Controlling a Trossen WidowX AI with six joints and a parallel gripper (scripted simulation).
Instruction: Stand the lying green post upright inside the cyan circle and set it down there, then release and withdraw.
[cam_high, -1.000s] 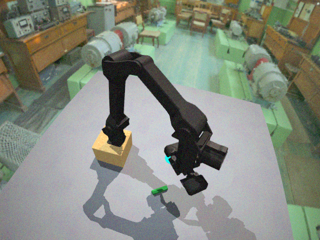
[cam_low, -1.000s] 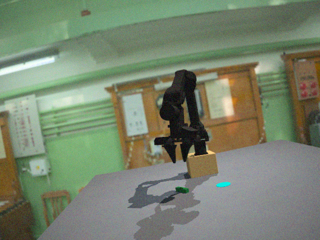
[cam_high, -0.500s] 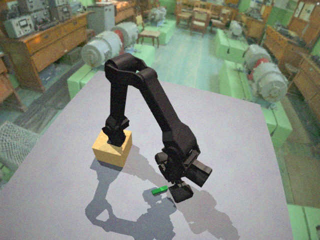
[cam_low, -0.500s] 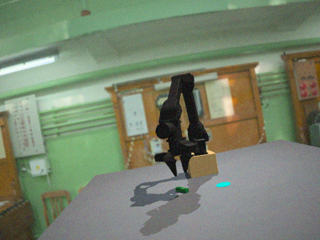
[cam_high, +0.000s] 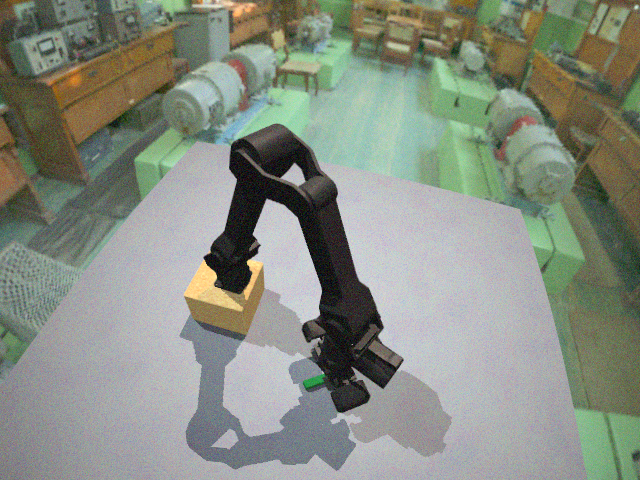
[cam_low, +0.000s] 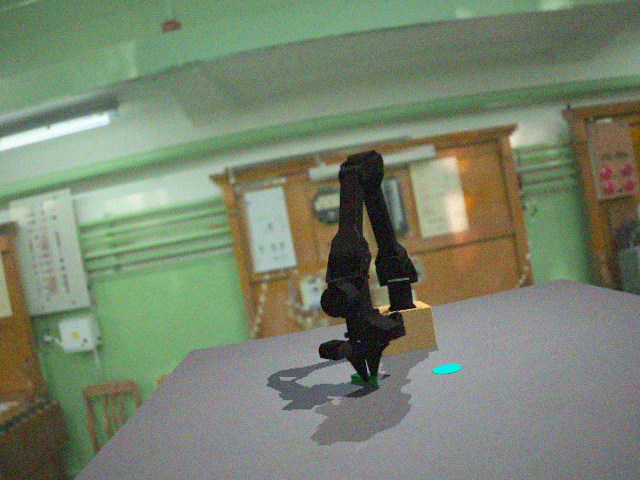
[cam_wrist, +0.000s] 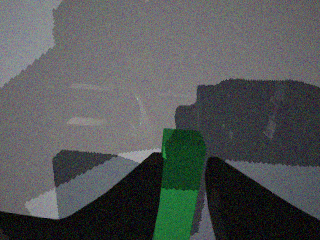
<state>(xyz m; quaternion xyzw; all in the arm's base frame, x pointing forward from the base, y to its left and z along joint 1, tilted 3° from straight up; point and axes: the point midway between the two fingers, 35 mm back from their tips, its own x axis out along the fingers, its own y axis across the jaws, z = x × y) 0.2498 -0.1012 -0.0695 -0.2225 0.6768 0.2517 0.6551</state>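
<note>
Right now the cyan circle is 160 mm to the left of my gripper tip, 10 mm below it and 10 mm behind it. Also, from my gripper tip: green post 20 mm behind, 10 mm to the right.
</note>
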